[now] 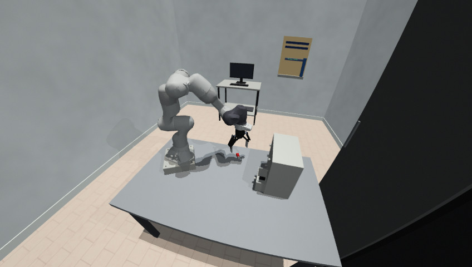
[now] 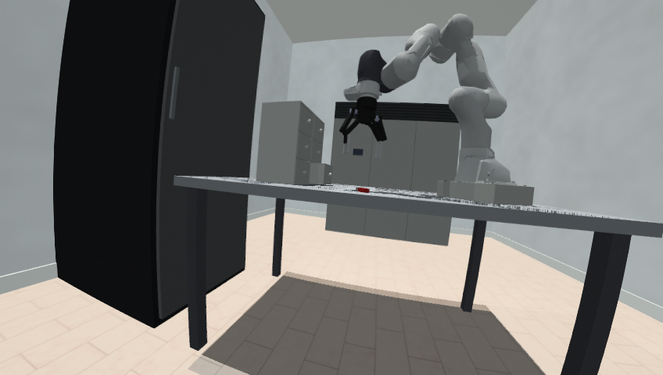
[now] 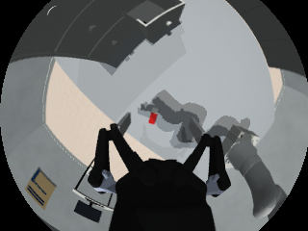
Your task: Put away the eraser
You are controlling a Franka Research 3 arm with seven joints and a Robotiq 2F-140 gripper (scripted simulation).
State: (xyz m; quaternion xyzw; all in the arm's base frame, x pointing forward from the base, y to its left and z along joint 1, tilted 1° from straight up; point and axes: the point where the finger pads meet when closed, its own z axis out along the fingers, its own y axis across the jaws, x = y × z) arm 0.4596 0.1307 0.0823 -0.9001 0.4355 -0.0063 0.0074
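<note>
The red eraser is 1 cm behind my hand, 4 cm to the left of it and 13 cm below it.
</note>
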